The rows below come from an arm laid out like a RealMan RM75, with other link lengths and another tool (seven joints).
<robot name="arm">
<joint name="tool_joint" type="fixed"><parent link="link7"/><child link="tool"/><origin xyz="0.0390 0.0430 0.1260" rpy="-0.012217 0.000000 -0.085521"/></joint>
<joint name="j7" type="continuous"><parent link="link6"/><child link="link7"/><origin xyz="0.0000 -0.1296 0.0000" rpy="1.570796 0.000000 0.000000"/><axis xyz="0 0 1"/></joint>
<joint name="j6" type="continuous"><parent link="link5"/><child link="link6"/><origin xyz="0.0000 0.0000 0.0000" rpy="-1.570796 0.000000 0.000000"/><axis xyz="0 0 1"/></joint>
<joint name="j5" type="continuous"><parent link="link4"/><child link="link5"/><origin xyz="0.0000 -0.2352 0.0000" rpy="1.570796 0.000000 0.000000"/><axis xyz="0 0 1"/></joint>
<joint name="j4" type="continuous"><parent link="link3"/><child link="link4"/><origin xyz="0.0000 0.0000 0.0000" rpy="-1.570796 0.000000 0.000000"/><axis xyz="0 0 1"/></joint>
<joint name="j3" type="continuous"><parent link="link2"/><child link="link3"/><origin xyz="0.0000 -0.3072 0.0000" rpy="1.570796 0.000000 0.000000"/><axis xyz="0 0 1"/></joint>
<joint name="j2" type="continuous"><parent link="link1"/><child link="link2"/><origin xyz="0.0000 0.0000 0.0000" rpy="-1.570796 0.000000 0.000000"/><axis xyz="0 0 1"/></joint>
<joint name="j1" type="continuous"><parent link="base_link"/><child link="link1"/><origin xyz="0.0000 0.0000 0.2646"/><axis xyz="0 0 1"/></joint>
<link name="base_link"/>
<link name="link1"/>
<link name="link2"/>
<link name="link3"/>
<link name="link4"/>
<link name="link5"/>
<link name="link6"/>
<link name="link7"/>
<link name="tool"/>
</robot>
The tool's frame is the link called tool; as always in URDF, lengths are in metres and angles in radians. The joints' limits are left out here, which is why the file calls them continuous.
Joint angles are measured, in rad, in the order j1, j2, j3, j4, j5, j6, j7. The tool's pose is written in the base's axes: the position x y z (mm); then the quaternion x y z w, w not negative. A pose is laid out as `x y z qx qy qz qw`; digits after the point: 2 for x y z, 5 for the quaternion.
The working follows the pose.
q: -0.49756, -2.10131, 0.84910, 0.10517, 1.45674, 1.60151, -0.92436
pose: -191.39 337.15 -107.72 -0.84030 -0.27049 -0.45216 0.12759
Where each joint sits with the arm in this pose, in the base's axes (m; each line is computed from the numbers above, not from the rounded line before):
j1: 0.0000 0.0000 0.2646
j2: 0.0000 0.0000 0.2646
j3: -0.2328 0.1265 0.1092
j4: -0.2328 0.1265 0.1092
j5: -0.4085 0.2430 0.0049
j6: -0.4085 0.2430 0.0049
j7: -0.3199 0.3038 -0.0675
the tool: -0.1914 0.3372 -0.1077

